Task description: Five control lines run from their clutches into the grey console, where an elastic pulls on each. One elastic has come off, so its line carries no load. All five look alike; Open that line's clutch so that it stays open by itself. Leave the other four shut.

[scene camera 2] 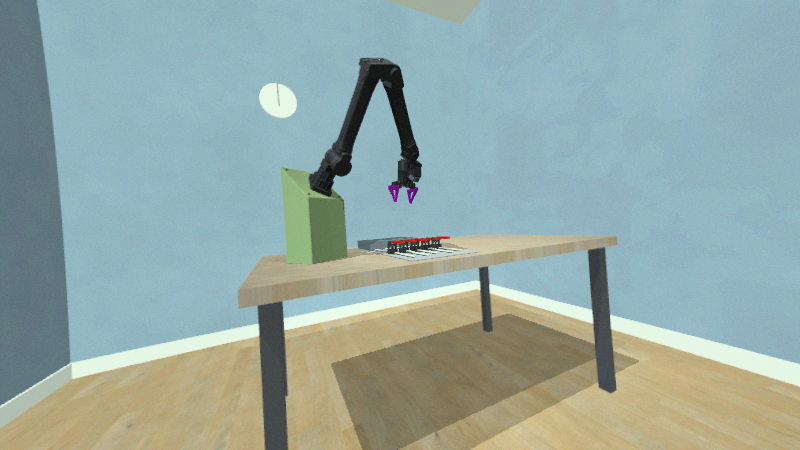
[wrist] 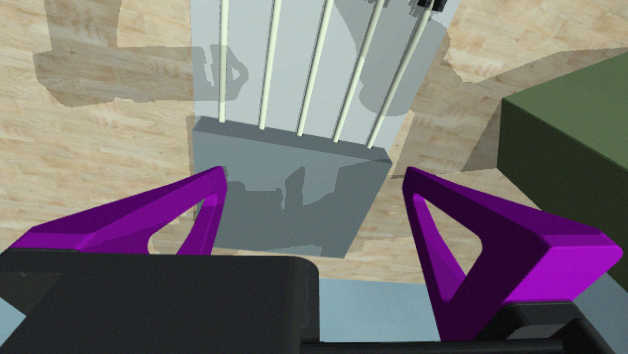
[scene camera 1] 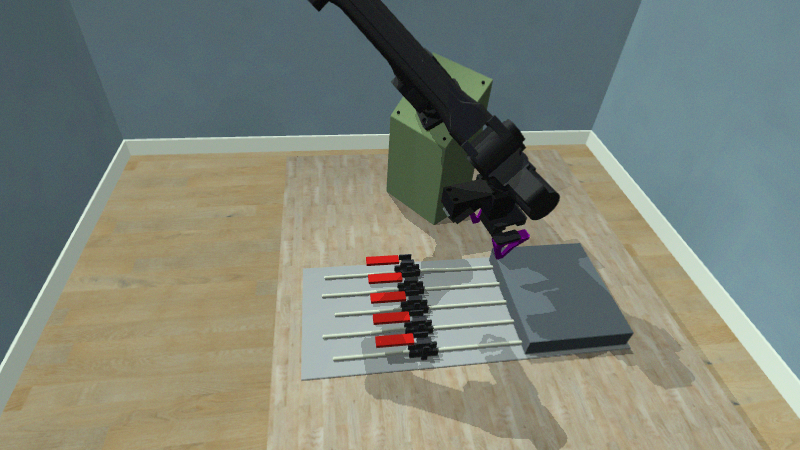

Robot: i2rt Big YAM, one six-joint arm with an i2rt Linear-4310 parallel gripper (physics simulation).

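Frame: origin at the arm's base, x up, y left, z back, level; metres.
Where they show: gripper, fingertip midpoint: (scene camera 2: 403, 202) (wrist: 314, 176) (scene camera 1: 487, 239); arm's base, link origin: (scene camera 2: 319, 186).
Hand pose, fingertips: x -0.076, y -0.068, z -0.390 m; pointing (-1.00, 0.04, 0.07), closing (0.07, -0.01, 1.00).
Each offset is from my fingertips to the top centre of the thing. "spot": to the spot under its first point. Level surfaces: height alone.
The grey console {dx -0.185, dy +0.210, dz -0.031 m} (scene camera 1: 565, 302) (scene camera 2: 366, 245) (wrist: 260, 165) lies flat at one end of the light grey plate (scene camera 1: 335, 369) (wrist: 246, 30). Several pale control lines, among them the frontmost {dx -0.219, dy -0.088, dz -0.077 m} (scene camera 1: 475, 347) (wrist: 223, 60) and the rearmost {dx -0.216, dy -0.053, dz +0.141 m} (scene camera 1: 455, 269) (wrist: 397, 82), run into its side. Each passes a black clutch, such as the frontmost clutch {spot: dx -0.193, dy -0.149, dz -0.082 m} (scene camera 1: 423, 350). The red levers, from the rearmost lever {dx -0.173, dy -0.137, dz +0.159 m} (scene camera 1: 382, 260) to the frontmost lever {dx -0.173, dy -0.185, dz -0.055 m} (scene camera 1: 394, 340), all lie down alike, pointing away from the console. The elastics do not show. My gripper (scene camera 1: 486, 239) (scene camera 2: 402, 201) (wrist: 314, 176) is open and empty, well above the console's end.
The green pedestal (scene camera 1: 413, 167) (scene camera 2: 324, 229) (wrist: 550, 150) carries the arm and stands behind the plate, on the right in the wrist view. All of it rests on the wooden table {dx -0.232 m} (scene camera 1: 335, 414) (scene camera 2: 531, 246). The arm's shadow falls across the plate and console.
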